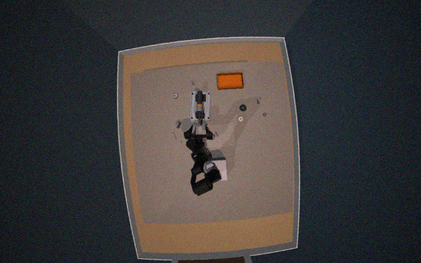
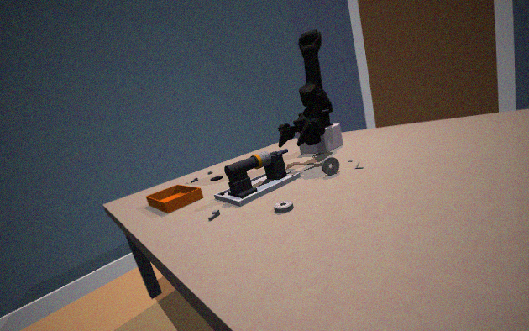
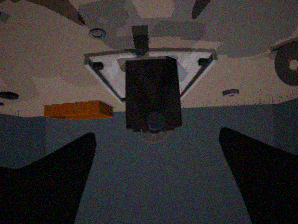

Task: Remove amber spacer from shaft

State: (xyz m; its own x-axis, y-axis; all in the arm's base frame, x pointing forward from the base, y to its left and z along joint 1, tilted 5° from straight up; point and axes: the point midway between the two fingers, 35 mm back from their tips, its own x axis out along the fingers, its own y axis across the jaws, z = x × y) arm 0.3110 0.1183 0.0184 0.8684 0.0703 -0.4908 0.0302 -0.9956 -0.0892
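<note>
The grey spacer lies 12 cm ahead of my gripper tip and 1 cm below it. The rest, counted from my gripper tip: amber spacer: 14 cm ahead, 1 cm below; orange tray: 36 cm ahead, 22 cm to the right, 8 cm below.
</note>
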